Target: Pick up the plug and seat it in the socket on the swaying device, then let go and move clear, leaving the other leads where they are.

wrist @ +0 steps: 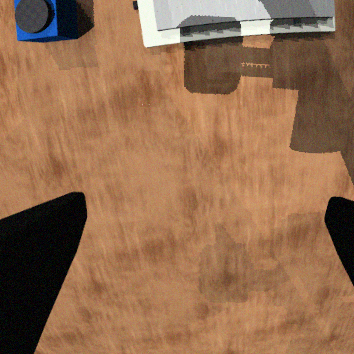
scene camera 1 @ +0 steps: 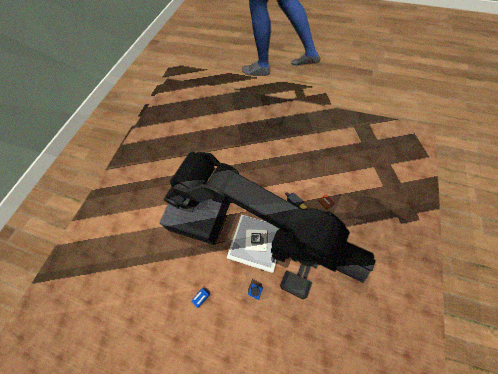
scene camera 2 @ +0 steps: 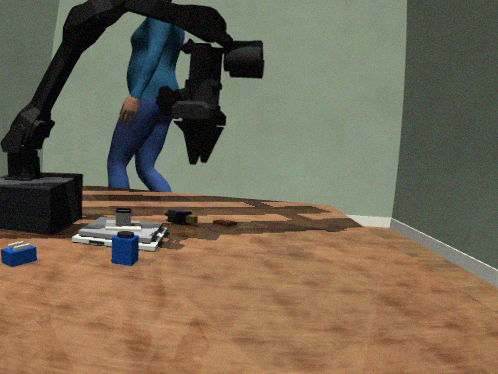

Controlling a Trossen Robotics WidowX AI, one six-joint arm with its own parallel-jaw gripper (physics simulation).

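The device is a flat white and grey slab on the table, with a small grey socket block upright on its top. A black connector with a yellow end lies behind it. A blue block with a round black top stands in front of it. Which connector is the task's plug, I cannot tell. My gripper is open and empty, pointing down high above the table, to the right of the device in the second scene view.
A blue block with white bars lies to the left in front. A flat orange-red piece lies beyond the black connector. The dark arm base stands left of the device. A person stands behind.
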